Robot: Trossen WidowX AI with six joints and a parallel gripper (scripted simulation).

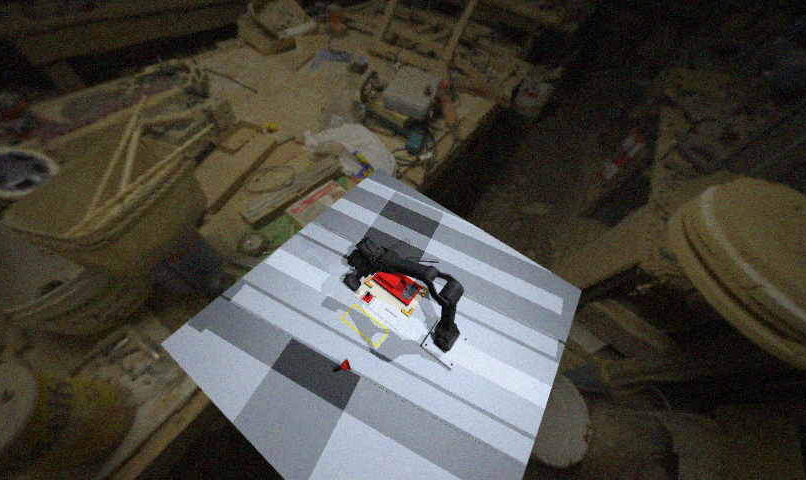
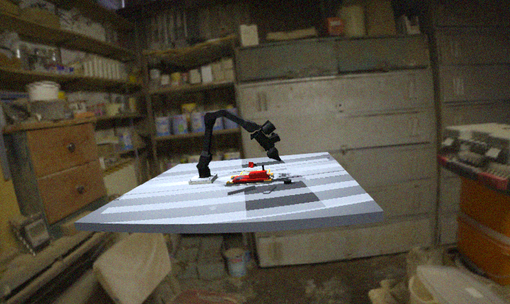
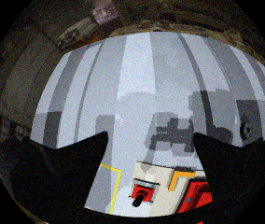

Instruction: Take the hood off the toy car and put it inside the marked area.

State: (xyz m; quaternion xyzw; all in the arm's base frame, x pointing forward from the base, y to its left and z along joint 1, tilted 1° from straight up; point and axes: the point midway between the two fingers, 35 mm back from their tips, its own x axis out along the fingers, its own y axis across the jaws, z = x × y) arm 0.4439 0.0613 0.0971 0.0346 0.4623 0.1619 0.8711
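Right now my gripper tip is 140 mm to the left of the red hood, 110 mm past it and 60 mm above it. Round my gripper tip: black wheel: 210 mm to the right, 90 mm below, 60 mm ahead.
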